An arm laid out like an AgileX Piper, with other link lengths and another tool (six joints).
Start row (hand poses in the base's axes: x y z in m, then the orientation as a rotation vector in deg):
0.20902 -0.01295 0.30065 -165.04 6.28 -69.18
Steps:
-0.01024 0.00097 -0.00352 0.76 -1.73 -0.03
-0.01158 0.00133 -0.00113 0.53 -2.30 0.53
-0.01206 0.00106 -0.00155 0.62 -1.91 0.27
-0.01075 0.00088 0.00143 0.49 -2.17 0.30
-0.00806 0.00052 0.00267 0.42 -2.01 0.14
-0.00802 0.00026 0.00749 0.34 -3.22 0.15
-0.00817 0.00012 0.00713 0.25 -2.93 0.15
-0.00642 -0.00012 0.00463 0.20 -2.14 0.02
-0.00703 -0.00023 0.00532 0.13 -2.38 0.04
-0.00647 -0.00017 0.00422 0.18 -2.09 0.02
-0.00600 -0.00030 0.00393 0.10 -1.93 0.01
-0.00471 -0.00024 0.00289 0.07 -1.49 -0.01
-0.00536 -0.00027 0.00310 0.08 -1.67 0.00
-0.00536 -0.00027 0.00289 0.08 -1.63 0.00
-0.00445 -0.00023 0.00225 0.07 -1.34 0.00
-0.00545 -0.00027 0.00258 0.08 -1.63 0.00
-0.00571 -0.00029 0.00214 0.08 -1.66 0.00
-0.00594 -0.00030 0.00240 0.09 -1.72 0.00
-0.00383 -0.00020 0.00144 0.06 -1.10 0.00
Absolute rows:
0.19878 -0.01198 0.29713 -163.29 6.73 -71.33
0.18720 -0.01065 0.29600 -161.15 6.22 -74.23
0.17514 -0.00959 0.29445 -159.24 6.15 -76.55
0.16439 -0.00871 0.29588 -157.21 5.94 -79.23
0.15633 -0.00819 0.29855 -155.36 5.92 -81.72
0.14831 -0.00793 0.30604 -152.60 5.75 -85.81
0.14014 -0.00781 0.31317 -150.04 5.54 -89.48
0.13372 -0.00793 0.31780 -148.13 5.51 -92.13
0.12669 -0.00816 0.32312 -146.02 5.38 -95.07
0.12022 -0.00833 0.32734 -144.08 5.34 -97.59
0.11422 -0.00863 0.33127 -142.30 5.26 -99.92
0.10951 -0.00887 0.33416 -140.91 5.21 -101.71
0.10415 -0.00914 0.33726 -139.32 5.14 -103.69
0.09879 -0.00941 0.34015 -137.74 5.07 -105.60
0.09434 -0.00964 0.34240 -136.42 5.02 -107.15
0.08889 -0.00991 0.34498 -134.80 4.95 -109.01
0.08318 -0.01020 0.34712 -133.12 4.88 -110.88
0.07724 -0.01050 0.34952 -131.35 4.81 -112.79
0.07341 -0.01070 0.35096 -130.20 4.77 -114.00

